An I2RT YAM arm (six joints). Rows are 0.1 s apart.
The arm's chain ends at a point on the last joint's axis. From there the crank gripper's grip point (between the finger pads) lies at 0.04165 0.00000 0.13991 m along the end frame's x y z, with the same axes.
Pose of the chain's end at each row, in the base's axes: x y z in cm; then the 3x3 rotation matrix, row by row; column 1 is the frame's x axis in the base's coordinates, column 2 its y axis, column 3 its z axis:
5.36 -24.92 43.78; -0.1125 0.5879 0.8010; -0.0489 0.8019 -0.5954; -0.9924 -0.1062 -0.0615
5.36 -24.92 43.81; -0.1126 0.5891 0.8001; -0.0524 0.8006 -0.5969; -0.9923 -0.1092 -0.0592
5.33 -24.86 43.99; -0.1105 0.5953 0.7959; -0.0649 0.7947 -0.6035; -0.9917 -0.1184 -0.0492
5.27 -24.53 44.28; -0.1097 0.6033 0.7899; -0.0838 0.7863 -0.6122; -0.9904 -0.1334 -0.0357
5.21 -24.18 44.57; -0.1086 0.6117 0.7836; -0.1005 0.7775 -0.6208; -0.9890 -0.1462 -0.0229
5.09 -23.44 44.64; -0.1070 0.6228 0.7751; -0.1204 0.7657 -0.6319; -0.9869 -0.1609 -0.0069
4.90 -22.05 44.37; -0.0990 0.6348 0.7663; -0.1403 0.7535 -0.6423; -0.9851 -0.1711 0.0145
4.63 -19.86 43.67; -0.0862 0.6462 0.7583; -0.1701 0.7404 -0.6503; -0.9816 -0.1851 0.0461
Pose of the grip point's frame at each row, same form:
16.10 -33.45 38.79; -0.1125 0.5879 0.8010; -0.0489 0.8019 -0.5954; -0.9924 -0.1062 -0.0615
16.09 -33.49 38.85; -0.1126 0.5891 0.8001; -0.0524 0.8006 -0.5969; -0.9923 -0.1092 -0.0592
16.01 -33.57 39.17; -0.1105 0.5953 0.7959; -0.0649 0.7947 -0.6035; -0.9917 -0.1184 -0.0492
15.86 -33.44 39.66; -0.1097 0.6033 0.7899; -0.0838 0.7863 -0.6122; -0.9904 -0.1334 -0.0357
15.72 -33.28 40.13; -0.1086 0.6117 0.7836; -0.1005 0.7775 -0.6208; -0.9890 -0.1462 -0.0229
15.49 -32.78 40.43; -0.1070 0.6228 0.7751; -0.1204 0.7657 -0.6319; -0.9869 -0.1609 -0.0069
15.21 -31.62 40.47; -0.0990 0.6348 0.7663; -0.1403 0.7535 -0.6423; -0.9851 -0.1711 0.0145
14.88 -29.67 40.23; -0.0862 0.6462 0.7583; -0.1701 0.7404 -0.6503; -0.9816 -0.1851 0.0461

